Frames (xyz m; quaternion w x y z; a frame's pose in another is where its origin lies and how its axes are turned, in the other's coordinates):
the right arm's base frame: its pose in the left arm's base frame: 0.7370 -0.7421 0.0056 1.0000 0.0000 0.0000 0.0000
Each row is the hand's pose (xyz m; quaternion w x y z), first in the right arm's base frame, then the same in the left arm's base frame.
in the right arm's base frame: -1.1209 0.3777 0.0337 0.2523 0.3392 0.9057 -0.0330
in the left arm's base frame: -0.3839 -0.3644 0.0393 0.2523 0.3392 0.9057 -0.0330
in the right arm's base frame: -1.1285 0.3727 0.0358 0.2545 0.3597 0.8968 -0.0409
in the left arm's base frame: -0.3915 -0.3694 0.0414 0.2545 0.3597 0.8968 -0.0409
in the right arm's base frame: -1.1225 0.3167 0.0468 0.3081 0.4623 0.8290 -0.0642
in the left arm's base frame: -0.3855 -0.4254 0.0524 0.3081 0.4623 0.8290 -0.0642
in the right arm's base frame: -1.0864 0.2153 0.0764 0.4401 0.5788 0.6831 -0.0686
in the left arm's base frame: -0.3494 -0.5268 0.0820 0.4401 0.5788 0.6831 -0.0686
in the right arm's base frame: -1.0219 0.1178 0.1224 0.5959 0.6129 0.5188 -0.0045
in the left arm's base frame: -0.2849 -0.6243 0.1280 0.5959 0.6129 0.5188 -0.0045
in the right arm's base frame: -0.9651 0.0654 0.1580 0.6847 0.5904 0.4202 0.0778
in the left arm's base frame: -0.2281 -0.6767 0.1636 0.6847 0.5904 0.4202 0.0778
